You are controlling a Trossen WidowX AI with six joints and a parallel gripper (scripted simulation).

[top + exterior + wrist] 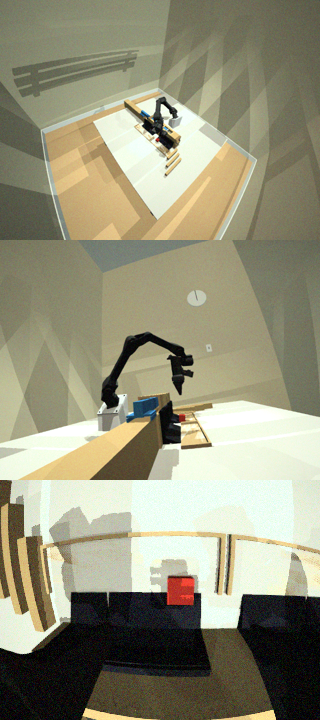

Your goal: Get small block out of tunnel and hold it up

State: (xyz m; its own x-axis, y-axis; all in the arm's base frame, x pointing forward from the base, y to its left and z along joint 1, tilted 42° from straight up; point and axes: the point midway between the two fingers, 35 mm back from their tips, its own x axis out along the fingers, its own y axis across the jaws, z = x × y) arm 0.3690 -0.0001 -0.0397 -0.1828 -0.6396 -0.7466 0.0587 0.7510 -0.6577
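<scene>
My gripper tip is now 10 mm past the small red block and 120 mm above it. The rest, counted from my gripper tip: flat wooden tray 40 mm ahead, 70 mm to the right, 140 mm below; long wooden tunnel 100 mm behind, 270 mm to the right, 70 mm below.
</scene>
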